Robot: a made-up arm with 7 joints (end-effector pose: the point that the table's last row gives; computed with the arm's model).
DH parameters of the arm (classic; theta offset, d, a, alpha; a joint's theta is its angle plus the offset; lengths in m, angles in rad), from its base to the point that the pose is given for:
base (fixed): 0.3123 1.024 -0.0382 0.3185
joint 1: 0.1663 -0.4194 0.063 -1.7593
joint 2: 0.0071 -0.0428 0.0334 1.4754
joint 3: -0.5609 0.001 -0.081 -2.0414
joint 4: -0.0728 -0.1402 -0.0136 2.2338
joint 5: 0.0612 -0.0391 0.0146 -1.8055
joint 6: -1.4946 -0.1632 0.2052 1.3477
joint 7: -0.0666 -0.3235 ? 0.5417
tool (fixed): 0.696 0.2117 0 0
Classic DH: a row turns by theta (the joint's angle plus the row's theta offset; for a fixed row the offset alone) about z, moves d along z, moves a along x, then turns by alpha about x.
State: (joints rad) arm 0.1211 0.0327 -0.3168 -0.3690 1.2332 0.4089 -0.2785
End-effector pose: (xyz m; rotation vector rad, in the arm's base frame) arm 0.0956 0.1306 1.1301 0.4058 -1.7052 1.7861
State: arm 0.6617 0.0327 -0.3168 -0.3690 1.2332 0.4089 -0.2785
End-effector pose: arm -0.0081 0.1665 1.1518 0.7994 -1.8798 2.1841
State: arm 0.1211 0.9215 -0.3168 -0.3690 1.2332 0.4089 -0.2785
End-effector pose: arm 0.3757 0.3570 0.8756 0.8062 -0.7277 1.7500
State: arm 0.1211 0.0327 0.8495 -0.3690 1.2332 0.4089 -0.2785
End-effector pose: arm 0.0250 0.1933 1.1309 -1.3473 1.3193 -2.1934
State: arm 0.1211 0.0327 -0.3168 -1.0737 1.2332 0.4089 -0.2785
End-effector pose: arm -0.2293 0.2219 1.1153 0.0063 -1.9208 2.4389
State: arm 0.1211 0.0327 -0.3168 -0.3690 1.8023 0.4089 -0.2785
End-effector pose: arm -0.0419 0.3021 1.0978 0.7108 -1.5141 2.3718
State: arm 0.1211 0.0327 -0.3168 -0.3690 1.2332 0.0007 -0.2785
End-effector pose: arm 0.0141 0.0065 1.1563 0.6194 -2.1260 1.7450
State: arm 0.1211 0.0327 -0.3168 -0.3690 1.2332 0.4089 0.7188
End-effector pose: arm -0.0630 0.2729 1.0781 -0.6175 -1.3765 2.5335
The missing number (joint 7, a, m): 0.2017
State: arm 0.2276 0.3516 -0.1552 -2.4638 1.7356 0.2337 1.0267
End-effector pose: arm -0.2887 -0.1682 0.4208 0.9514 0.1510 -0.3684
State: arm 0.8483 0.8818 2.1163 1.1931 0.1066 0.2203 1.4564
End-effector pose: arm -0.1988 0.4283 0.4403 -0.2072 -0.6358 -1.5621
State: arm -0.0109 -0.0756 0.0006 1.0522 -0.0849 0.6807 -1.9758
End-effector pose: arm -0.2335 -0.2848 0.5729 -0.3671 -0.7650 -1.6590
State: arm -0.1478 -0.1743 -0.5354 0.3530 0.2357 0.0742 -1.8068
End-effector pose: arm -0.2265 -0.2634 0.5854 0.2801 -2.0846 -1.5509
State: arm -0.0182 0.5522 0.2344 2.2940 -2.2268 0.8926 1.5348
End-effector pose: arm 0.1881 -0.0133 1.0740 -0.3129 2.2835 -1.7013
